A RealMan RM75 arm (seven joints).
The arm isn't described. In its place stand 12 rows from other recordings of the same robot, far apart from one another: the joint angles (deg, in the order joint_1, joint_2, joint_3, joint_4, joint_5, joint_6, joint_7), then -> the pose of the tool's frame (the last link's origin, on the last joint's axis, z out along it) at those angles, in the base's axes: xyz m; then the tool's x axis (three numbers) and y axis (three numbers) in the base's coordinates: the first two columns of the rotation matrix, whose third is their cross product.
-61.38 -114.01 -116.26 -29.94 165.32 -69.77 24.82 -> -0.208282 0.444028 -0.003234 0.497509 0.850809 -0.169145 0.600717 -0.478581 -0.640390
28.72 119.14 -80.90 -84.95 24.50 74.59 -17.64 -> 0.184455 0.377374 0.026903 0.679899 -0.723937 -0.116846 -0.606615 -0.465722 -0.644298
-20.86 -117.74 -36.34 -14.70 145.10 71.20 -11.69 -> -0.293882 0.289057 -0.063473 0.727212 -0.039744 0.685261 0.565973 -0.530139 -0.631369
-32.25 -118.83 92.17 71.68 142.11 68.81 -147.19 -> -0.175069 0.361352 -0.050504 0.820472 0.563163 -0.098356 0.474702 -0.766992 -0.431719
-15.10 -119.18 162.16 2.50 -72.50 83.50 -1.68 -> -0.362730 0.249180 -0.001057 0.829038 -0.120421 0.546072 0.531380 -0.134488 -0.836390
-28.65 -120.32 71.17 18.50 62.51 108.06 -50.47 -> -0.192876 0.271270 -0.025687 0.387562 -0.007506 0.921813 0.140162 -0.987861 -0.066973
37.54 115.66 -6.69 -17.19 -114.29 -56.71 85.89 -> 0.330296 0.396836 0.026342 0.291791 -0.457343 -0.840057 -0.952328 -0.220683 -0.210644
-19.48 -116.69 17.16 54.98 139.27 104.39 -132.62 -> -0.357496 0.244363 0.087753 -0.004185 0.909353 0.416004 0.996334 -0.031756 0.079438
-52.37 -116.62 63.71 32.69 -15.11 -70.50 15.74 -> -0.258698 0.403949 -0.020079 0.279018 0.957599 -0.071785 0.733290 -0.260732 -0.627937
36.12 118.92 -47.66 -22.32 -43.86 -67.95 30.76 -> 0.231781 0.419478 0.068019 0.620485 0.353804 -0.699873 -0.599436 -0.361452 -0.714164
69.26 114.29 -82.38 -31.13 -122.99 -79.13 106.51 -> 0.077714 0.408325 -0.064997 0.968414 -0.021658 0.248405 -0.032631 -0.998661 0.040140
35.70 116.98 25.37 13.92 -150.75 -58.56 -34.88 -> 0.244073 0.333261 -0.105580 0.769404 0.629935 0.105828 0.488531 -0.473575 -0.732847
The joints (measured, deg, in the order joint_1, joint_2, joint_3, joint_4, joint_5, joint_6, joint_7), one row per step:
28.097 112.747 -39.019 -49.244 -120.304 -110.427 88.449
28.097 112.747 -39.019 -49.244 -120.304 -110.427 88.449
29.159 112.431 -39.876 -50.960 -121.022 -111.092 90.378
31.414 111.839 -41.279 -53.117 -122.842 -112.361 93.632
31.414 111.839 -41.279 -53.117 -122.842 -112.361 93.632
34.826 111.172 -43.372 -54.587 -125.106 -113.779 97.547
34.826 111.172 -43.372 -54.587 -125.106 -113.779 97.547
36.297 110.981 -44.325 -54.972 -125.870 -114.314 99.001
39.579 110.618 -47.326 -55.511 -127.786 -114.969 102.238
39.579 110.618 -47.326 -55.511 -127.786 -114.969 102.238
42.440 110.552 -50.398 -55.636 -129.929 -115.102 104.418
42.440 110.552 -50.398 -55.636 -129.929 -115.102 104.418
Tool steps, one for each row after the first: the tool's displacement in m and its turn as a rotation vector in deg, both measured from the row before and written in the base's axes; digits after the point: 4 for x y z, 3 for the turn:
0.0000 0.0000 0.0000 0.000 0.000 0.000
-0.0067 0.0048 0.0038 -1.100 -1.747 0.606
-0.0117 0.0081 0.0047 -2.406 -3.178 0.774
0.0000 0.0000 0.0000 0.000 0.000 0.000
-0.0168 0.0106 0.0021 -3.394 -3.832 0.853
0.0000 0.0000 0.0000 0.000 0.000 0.000
-0.0076 0.0041 -0.0002 -1.375 -1.433 0.470
-0.0163 0.0087 -0.0032 -3.167 -4.059 0.955
0.0000 0.0000 0.0000 0.000 0.000 0.000
-0.0130 0.0067 -0.0058 -2.620 -4.226 1.210
0.0000 0.0000 0.0000 0.000 0.000 0.000

